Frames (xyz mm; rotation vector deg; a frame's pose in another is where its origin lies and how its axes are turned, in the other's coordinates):
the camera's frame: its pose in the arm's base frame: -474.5 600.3 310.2 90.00 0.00 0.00
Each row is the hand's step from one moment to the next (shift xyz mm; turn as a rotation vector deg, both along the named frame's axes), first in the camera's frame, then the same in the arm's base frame.
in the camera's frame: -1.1 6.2 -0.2 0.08 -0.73 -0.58
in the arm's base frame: -1.1 0.2 6.2 0.08 0.58 -0.73
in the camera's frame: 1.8 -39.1 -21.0 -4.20 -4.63 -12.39
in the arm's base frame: 1.8 21.0 -39.1 -4.20 12.39 -4.63
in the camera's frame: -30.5 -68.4 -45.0 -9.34 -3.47 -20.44
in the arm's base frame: -30.5 45.0 -68.4 -9.34 20.44 -3.47
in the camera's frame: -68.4 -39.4 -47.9 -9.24 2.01 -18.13
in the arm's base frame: -68.4 47.9 -39.4 -9.24 18.13 2.01
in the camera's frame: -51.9 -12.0 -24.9 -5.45 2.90 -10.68
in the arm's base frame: -51.9 24.9 -12.0 -5.45 10.68 2.90
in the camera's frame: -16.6 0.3 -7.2 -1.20 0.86 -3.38
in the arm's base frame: -16.6 7.2 0.3 -1.20 3.38 0.86
